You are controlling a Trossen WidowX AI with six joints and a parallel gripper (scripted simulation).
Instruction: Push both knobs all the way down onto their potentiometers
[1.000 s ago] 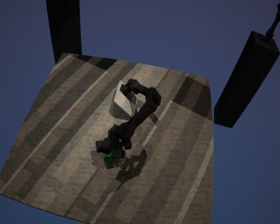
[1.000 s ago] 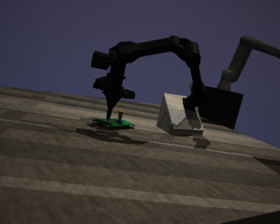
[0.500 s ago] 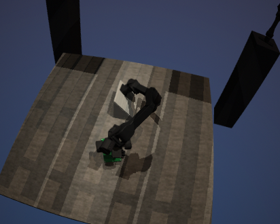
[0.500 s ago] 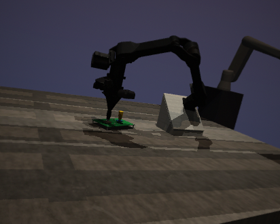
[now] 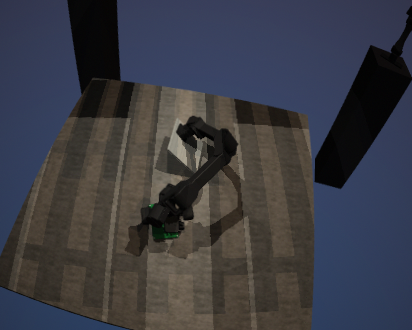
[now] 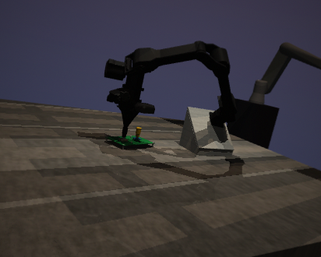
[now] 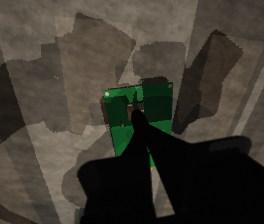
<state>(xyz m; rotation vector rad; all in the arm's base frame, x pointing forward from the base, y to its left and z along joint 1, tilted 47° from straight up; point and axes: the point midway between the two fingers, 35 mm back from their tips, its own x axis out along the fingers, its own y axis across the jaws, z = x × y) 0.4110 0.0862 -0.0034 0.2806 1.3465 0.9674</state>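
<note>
My gripper tip is now 2 cm above the black knob. Also, from my gripper tip: yellow knob: 6 cm behind, 3 cm to the right, 2 cm below.
</note>
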